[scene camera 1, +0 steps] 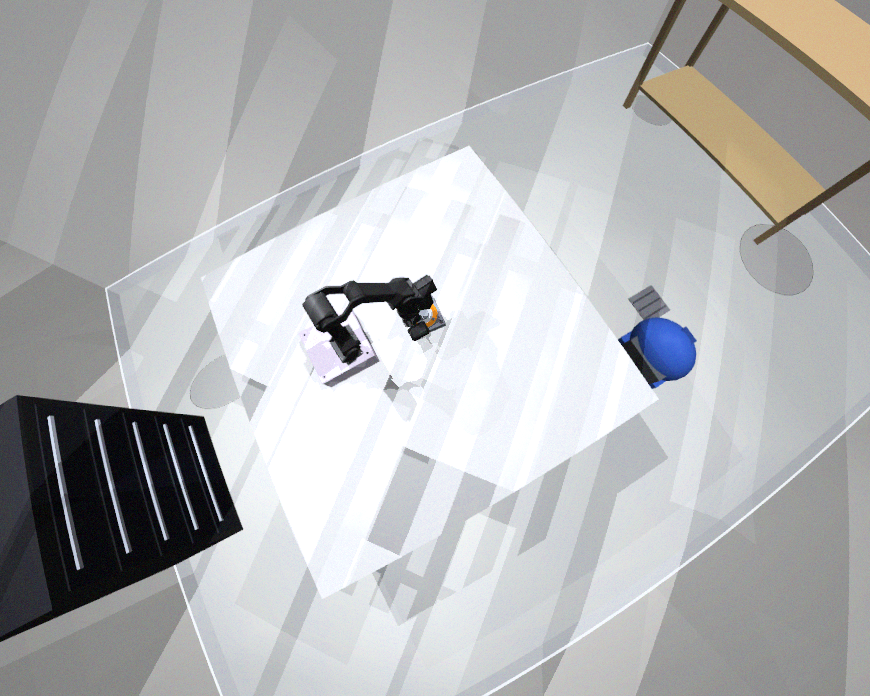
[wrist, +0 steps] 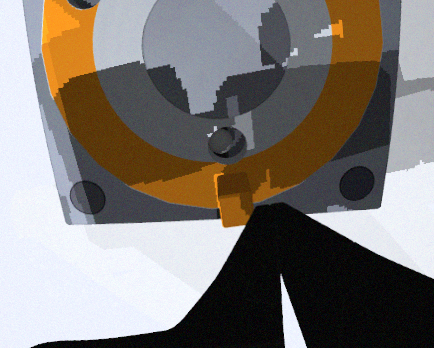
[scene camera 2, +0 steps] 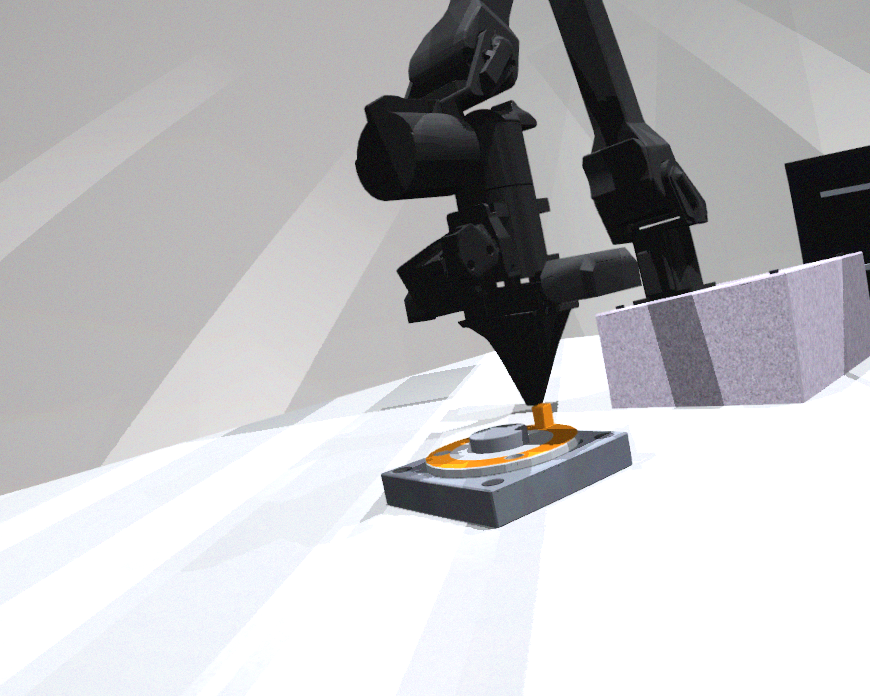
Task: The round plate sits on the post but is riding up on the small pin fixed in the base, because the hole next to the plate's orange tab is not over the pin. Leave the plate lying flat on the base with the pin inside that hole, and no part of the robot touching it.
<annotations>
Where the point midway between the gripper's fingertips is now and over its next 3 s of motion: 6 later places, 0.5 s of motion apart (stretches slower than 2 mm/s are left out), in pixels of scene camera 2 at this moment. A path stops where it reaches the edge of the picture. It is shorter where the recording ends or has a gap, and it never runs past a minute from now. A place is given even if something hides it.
My gripper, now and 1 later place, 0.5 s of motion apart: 535, 404; 529, 348
</annotations>
